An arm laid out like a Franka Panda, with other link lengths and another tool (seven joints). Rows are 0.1 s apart.
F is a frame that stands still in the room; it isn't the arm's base.
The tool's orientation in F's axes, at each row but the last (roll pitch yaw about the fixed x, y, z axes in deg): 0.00 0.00 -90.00; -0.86 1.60 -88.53; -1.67 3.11 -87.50; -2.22 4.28 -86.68; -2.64 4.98 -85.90; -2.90 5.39 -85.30; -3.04 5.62 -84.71; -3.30 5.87 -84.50
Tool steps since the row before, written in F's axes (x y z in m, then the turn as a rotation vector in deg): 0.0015 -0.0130 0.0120 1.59 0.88 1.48; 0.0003 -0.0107 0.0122 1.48 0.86 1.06; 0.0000 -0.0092 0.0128 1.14 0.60 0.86; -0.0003 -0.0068 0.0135 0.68 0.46 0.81; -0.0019 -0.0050 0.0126 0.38 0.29 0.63; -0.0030 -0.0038 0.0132 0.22 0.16 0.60; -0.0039 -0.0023 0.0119 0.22 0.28 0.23; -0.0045 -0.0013 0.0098 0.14 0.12 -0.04
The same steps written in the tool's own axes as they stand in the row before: 0.0130 0.0015 0.0120 -0.88 1.59 1.48; 0.0104 -0.0002 0.0125 -0.85 1.49 1.06; 0.0085 -0.0008 0.0133 -0.60 1.14 0.86; 0.0057 -0.0012 0.0139 -0.48 0.67 0.80; 0.0037 -0.0028 0.0129 -0.32 0.37 0.62; 0.0023 -0.0040 0.0133 -0.20 0.20 0.60; 0.0008 -0.0047 0.0118 -0.28 0.23 0.22; -0.0001 -0.0052 0.0096 -0.10 0.15 -0.04
